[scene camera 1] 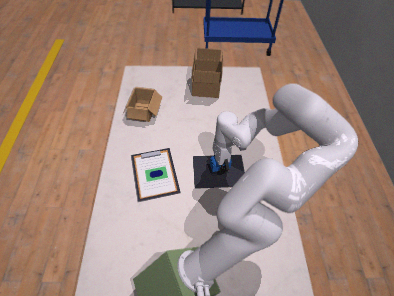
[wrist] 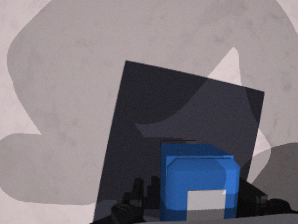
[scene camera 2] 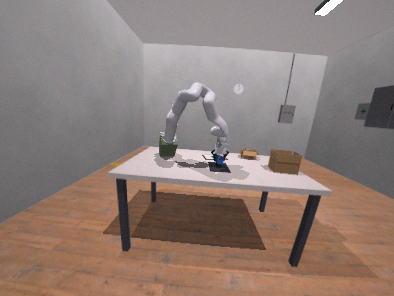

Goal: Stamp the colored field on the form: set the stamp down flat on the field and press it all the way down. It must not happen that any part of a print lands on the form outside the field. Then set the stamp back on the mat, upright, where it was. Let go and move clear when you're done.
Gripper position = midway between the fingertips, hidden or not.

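A blue stamp (wrist: 192, 176) can be seen along with a dark mat (wrist: 153, 103), and the scene also includes the gripper (wrist: 187, 195).
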